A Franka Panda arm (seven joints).
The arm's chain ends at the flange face. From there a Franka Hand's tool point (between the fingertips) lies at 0.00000 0.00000 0.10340 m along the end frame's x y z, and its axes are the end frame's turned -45 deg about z.
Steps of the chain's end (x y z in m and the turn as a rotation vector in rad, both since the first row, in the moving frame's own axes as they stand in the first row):
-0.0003 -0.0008 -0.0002 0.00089 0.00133 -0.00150
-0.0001 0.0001 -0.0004 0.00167 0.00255 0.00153
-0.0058 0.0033 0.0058 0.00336 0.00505 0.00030
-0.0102 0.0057 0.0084 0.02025 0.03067 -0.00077
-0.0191 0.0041 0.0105 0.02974 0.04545 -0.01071
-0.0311 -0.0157 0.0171 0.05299 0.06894 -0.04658
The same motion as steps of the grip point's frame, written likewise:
0.0005 -0.0007 -0.0002 -0.00031 0.00157 -0.00150
0.0002 0.0001 -0.0004 -0.00062 0.00298 0.00153
-0.0058 -0.0016 0.0058 -0.00120 0.00595 0.00030
-0.0075 -0.0024 0.0083 -0.00737 0.03601 -0.00077
-0.0109 -0.0095 0.0103 -0.01111 0.05317 -0.01071
-0.0020 -0.0321 0.0167 -0.01128 0.08622 -0.04658

